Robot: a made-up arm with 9 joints. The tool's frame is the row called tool.
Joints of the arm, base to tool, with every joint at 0 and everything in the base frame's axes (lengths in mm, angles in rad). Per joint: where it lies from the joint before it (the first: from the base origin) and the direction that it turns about. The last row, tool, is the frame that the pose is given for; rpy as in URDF.
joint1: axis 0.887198 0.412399 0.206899 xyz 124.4 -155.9 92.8
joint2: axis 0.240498 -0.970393 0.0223 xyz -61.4 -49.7 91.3
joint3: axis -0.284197 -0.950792 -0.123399 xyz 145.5 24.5 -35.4
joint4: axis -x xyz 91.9 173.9 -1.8
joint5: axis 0.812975 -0.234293 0.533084 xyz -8 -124.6 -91.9
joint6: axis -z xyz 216 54.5 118.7
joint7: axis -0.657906 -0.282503 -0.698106 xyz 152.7 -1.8 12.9
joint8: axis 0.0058 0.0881 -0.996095 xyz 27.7 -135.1 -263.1
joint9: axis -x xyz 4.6 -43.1 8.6
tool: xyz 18.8 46 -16 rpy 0.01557 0.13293 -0.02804
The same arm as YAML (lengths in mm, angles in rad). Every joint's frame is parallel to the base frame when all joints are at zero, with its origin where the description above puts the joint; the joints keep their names.
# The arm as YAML. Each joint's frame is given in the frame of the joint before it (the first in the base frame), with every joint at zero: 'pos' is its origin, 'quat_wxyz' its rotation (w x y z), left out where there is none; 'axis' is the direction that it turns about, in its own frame. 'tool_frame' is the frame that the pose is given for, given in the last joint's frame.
length_unit: mm
angle_unit: rad
joints:
  - joint: joint1
    pos: [124.4, -155.9, 92.8]
    axis: [0.887198, 0.412399, 0.206899]
  - joint: joint2
    pos: [-61.4, -49.7, 91.3]
    axis: [0.240498, -0.970393, 0.0223]
  - joint: joint3
    pos: [145.5, 24.5, -35.4]
    axis: [-0.284197, -0.950792, -0.123399]
  - joint: joint4
    pos: [91.9, 173.9, -1.8]
    axis: [-1.0, 0.0, 0.0]
  - joint: joint5
    pos: [-8.0, -124.6, -91.9]
    axis: [0.812975, -0.234293, 0.533084]
  - joint: joint6
    pos: [216.0, 54.5, 118.7]
    axis: [0.0, 0.0, -1.0]
  - joint: joint7
    pos: [152.7, -1.8, 12.9]
    axis: [-0.657906, -0.282503, -0.698106]
  - joint: joint8
    pos: [27.7, -135.1, -263.1]
    axis: [0.0058, 0.0881, -0.996095]
  - joint: joint9
    pos: [4.6, -43.1, 8.6]
    axis: [-1.0, 0.0, 0.0]
tool_frame:
  pos: [18.8, 46.0, -16.0]
  quat_wxyz: [0.997656, 0.008698, 0.066299, -0.014505]

